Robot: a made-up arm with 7 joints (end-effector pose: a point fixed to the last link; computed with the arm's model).
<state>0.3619 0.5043 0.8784 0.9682 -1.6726 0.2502 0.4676</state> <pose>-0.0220 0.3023 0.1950 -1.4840 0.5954 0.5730</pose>
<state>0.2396 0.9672 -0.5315 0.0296 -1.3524 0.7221 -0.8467</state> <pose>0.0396 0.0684 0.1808 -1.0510 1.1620 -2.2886</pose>
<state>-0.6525 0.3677 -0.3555 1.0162 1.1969 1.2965 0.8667</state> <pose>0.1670 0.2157 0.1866 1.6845 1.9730 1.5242</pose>
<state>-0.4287 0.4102 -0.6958 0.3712 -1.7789 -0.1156 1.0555</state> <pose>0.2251 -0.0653 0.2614 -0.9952 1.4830 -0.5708</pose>
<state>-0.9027 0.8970 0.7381 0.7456 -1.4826 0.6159 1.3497</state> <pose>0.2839 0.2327 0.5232 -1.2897 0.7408 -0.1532</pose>
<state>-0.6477 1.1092 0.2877 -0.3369 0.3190 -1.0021 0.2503</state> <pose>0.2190 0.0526 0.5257 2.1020 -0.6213 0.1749</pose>
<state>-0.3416 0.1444 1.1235 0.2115 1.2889 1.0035 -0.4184</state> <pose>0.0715 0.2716 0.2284 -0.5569 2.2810 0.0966</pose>
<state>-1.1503 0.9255 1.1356 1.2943 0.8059 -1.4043 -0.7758</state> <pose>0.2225 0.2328 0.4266 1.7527 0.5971 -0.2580</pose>
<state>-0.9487 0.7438 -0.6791 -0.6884 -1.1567 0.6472 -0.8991</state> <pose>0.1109 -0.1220 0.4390 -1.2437 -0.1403 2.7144</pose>
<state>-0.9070 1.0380 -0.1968 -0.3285 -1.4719 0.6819 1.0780</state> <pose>0.2027 -0.0734 0.4957 0.2977 1.0112 -0.6889</pose>
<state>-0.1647 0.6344 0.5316 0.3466 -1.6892 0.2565 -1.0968</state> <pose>0.2185 0.2198 0.3205 0.0778 -0.4051 -1.4140</pose>
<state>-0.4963 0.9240 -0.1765 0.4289 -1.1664 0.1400 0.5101</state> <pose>0.2732 0.1111 0.3184 -0.0742 1.1061 -0.4574</pose>
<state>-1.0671 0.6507 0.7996 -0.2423 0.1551 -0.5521 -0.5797</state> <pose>0.1574 0.1578 0.6274 1.6461 -0.0783 0.3496</pose>
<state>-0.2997 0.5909 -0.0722 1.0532 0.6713 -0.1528 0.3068</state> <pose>0.0826 0.2092 0.1273 1.3036 2.0322 -0.4125</pose>
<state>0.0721 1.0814 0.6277 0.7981 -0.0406 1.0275 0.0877</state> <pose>0.0382 0.3436 0.2702 -0.5416 2.2970 0.4132</pose>
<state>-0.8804 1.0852 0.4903 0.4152 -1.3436 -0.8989 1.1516</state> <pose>0.1720 0.2075 0.6298 -0.7332 -0.8020 0.2918</pose>
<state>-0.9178 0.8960 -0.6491 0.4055 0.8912 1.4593 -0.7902</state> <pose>0.2606 0.1854 0.3898 0.6476 2.5301 0.0907</pose>
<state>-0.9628 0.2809 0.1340 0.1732 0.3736 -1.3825 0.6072</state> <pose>0.2491 -0.0265 0.4604 0.9659 -0.9851 -0.0699</pose>
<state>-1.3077 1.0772 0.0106 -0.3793 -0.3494 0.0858 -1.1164</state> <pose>0.1632 0.0089 0.6576 2.4296 0.2510 -0.8270</pose>
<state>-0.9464 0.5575 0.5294 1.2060 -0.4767 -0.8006 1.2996</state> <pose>0.3037 0.1791 0.3507 -0.6730 0.3170 0.8312</pose>
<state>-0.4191 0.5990 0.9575 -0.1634 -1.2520 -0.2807 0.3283</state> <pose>0.1730 0.2076 0.5414 -0.0629 -0.4611 -0.1324</pose>
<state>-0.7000 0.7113 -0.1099 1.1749 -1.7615 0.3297 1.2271</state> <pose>0.2798 0.1755 0.2572 -1.3712 1.4292 0.2525</pose>
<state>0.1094 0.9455 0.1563 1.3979 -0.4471 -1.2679 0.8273</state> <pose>0.0141 0.2828 0.2366 0.7246 1.0630 0.7302</pose>
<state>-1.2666 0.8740 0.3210 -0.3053 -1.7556 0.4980 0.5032</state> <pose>0.0915 0.0001 0.6713 0.3547 -0.1810 -1.4004</pose>
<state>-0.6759 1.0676 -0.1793 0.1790 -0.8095 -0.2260 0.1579</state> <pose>0.2777 0.0820 0.4220 0.8010 0.5217 -0.6464</pose>
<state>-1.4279 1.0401 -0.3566 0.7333 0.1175 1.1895 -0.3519</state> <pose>0.2689 0.2173 0.4718 0.3243 1.8414 -0.2624</pose>
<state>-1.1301 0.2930 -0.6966 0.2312 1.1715 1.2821 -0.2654</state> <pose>0.3005 -0.0204 0.4099 1.3871 1.5869 0.2391</pose>
